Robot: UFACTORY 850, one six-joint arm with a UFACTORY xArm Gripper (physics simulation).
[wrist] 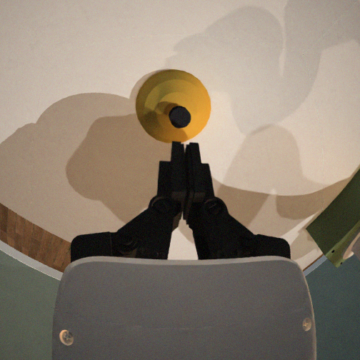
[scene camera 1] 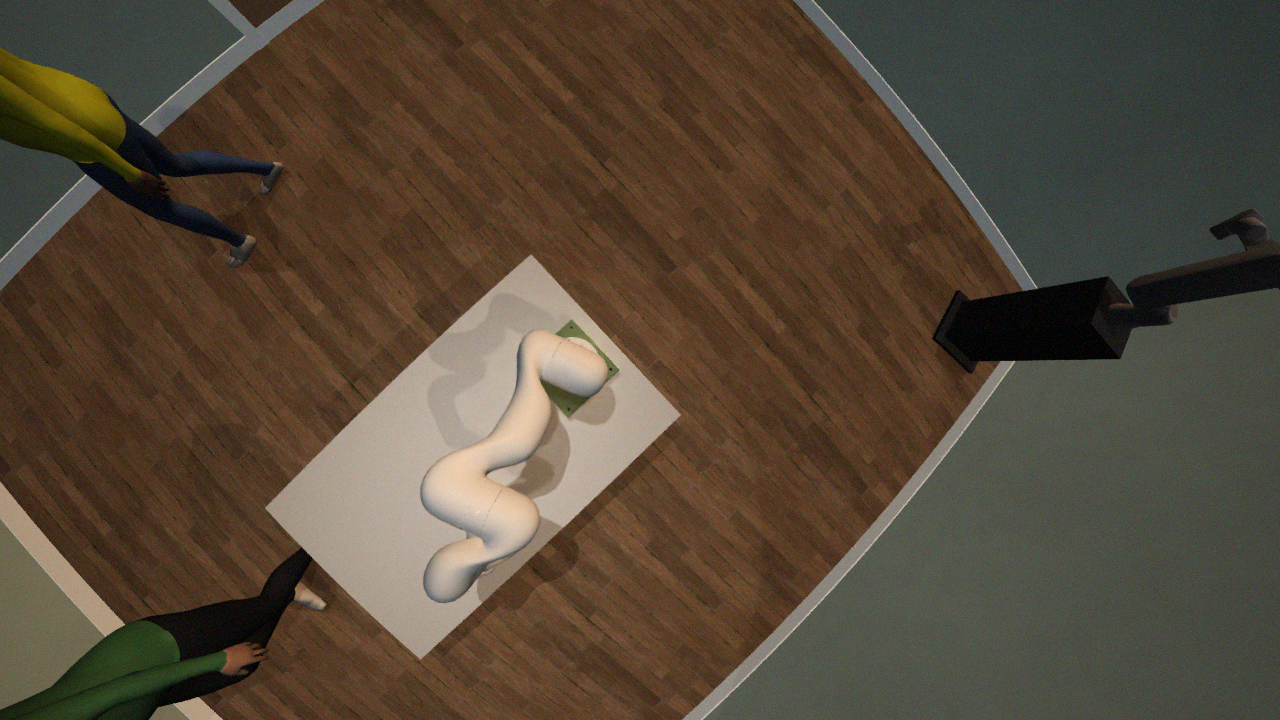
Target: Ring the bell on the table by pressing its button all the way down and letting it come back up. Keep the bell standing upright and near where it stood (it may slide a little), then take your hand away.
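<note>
The bell (wrist: pixel 196 97) is a yellow-orange dome with a round black button (wrist: pixel 180 117) on top. It stands upright on the white table (scene camera 1: pixel 358 501) (wrist: pixel 60 45) in the wrist view. The bell does not show in the scene view. My gripper (wrist: pixel 182 158) is shut and empty. In the wrist view its black fingertips show at the dome's lower edge, below the button and apart from it. The height of the tips over the bell is hard to tell. In the scene view the arm hides the gripper.
The white arm (scene camera 1: pixel 519 425) rises from a green base plate (scene camera 1: pixel 571 402) (wrist: pixel 337 220) near one end of the table. A person in green (scene camera 1: pixel 116 658) stands by the table's lower left corner. A person in yellow (scene camera 1: pixel 71 107) stands at the upper left. A black pedestal (scene camera 1: pixel 1038 324) stands far right.
</note>
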